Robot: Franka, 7 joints.
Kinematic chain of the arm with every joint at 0, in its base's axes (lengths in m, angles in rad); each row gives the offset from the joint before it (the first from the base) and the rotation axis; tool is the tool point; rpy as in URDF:
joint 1: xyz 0 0 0.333 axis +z
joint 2: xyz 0 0 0 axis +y
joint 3: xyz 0 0 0.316 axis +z
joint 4: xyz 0.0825 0 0 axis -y
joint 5: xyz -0.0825 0 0.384 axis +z
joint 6: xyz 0 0 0 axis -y
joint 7: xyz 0.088 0 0 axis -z
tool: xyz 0 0 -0.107 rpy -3.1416 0 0
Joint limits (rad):
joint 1: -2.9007..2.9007
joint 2: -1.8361..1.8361
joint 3: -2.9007..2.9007
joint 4: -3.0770..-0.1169
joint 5: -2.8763..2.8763
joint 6: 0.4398..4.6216
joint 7: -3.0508..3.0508
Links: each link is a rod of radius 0.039 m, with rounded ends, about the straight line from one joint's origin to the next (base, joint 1, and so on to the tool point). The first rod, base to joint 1, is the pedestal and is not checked.
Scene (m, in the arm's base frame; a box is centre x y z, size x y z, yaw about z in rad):
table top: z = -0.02
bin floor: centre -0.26 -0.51 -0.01 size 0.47 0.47 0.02 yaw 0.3
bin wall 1: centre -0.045 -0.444 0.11 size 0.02 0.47 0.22 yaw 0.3
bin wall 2: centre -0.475 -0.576 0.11 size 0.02 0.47 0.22 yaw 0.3
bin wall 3: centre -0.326 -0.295 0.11 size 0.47 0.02 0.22 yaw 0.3
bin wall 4: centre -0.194 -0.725 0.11 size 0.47 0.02 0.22 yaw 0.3
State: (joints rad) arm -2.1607 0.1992 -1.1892 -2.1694 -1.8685 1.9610 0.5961
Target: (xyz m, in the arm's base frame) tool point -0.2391 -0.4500 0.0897
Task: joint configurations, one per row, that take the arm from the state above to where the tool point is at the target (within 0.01 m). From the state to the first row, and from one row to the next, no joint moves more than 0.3 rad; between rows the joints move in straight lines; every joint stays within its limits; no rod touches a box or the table.
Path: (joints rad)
1: -1.9031 0.2809 -1.1404 -1.9990 -1.8669 1.9558 0.6289
2: -1.6455 0.3626 -1.0916 -1.8286 -1.8653 1.9506 0.6617
3: -1.3879 0.4443 -1.0429 -1.6582 -1.8638 1.9453 0.6945
4: -1.4496 0.5191 -0.8210 -1.8384 -1.8731 2.0232 0.6617
5: -1.5112 0.5939 -0.5991 -2.0186 -1.8824 2.1010 0.6289
6: -1.5729 0.6687 -0.3773 -2.1988 -1.8917 2.1788 0.5961

